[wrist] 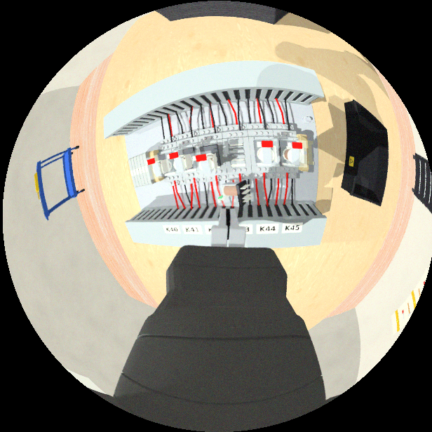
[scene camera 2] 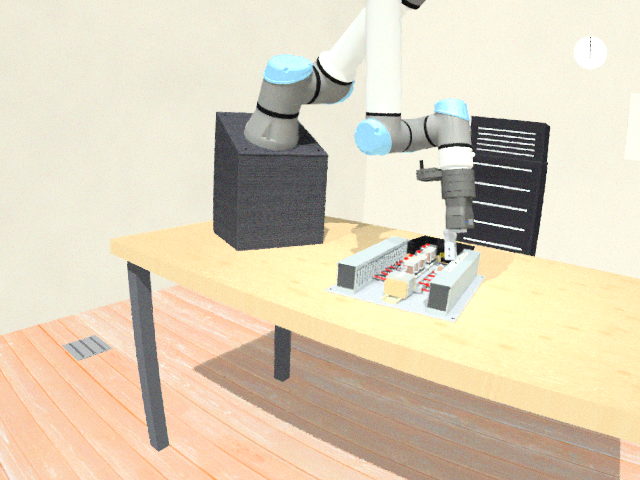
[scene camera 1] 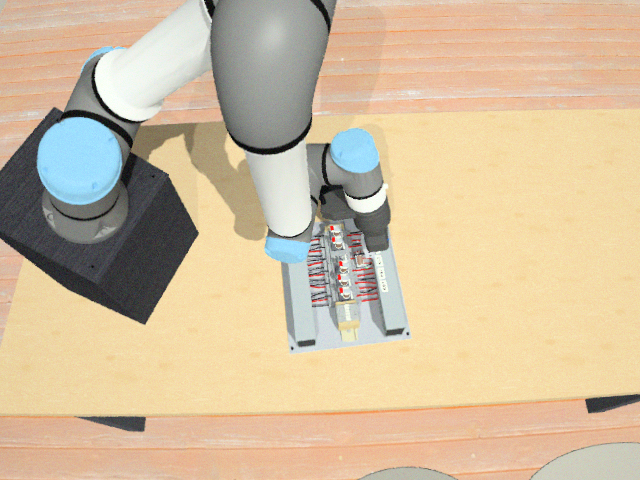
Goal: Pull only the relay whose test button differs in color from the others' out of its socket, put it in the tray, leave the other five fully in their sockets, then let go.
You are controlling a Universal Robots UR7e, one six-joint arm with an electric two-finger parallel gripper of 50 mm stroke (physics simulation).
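Frame: origin at the arm's base, x right, y ahead, z up, level; millimetres.
Seen in the pictures: gripper, fingertip midpoint: [scene camera 2: 450, 259] [scene camera 1: 370, 254]; arm's base at its link origin: [scene camera 2: 270, 137] [scene camera 1: 86, 205].
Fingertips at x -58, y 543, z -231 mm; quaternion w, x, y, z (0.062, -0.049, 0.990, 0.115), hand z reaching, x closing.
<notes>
Pixels of each thing's middle, then the offset from my fingertips to it. Level surfaces: height alone.
- relay with the green test button, body centre: [scene camera 2: 441, 271] [scene camera 1: 361, 259] dy -19, dx -1, dz -32 mm
- panel at the middle of its body: [scene camera 2: 414, 281] [scene camera 1: 341, 278] dy -63, dx +40, dz -58 mm
- table at its surface level: dz -64 mm
The relay with the green test button [wrist: 232, 191] [scene camera 1: 360, 259] [scene camera 2: 440, 268] is out of its socket. It lies on its side over the wires, between the socket row and the labelled duct, pins toward the K44 side in the wrist view. The bare socket [wrist: 236, 153] is in the K43 position. Relays with red buttons, such as this one [wrist: 266, 154] and this one [wrist: 204, 164], stand in the other sockets. My gripper [wrist: 227, 217] [scene camera 2: 450, 258] is shut and empty, its fingertips at the labelled duct beside the loose relay. The black tray [wrist: 351, 176] stands beyond the K45 end.
Two grey slotted wire ducts [wrist: 215, 82] [scene camera 1: 301, 310] [scene camera 2: 453, 286] flank the socket row on the panel [scene camera 1: 361, 335]. Red and black wires run between them. The dark robot pedestal [scene camera 1: 155, 258] [scene camera 2: 279, 201] stands on the table [scene camera 1: 491, 310].
</notes>
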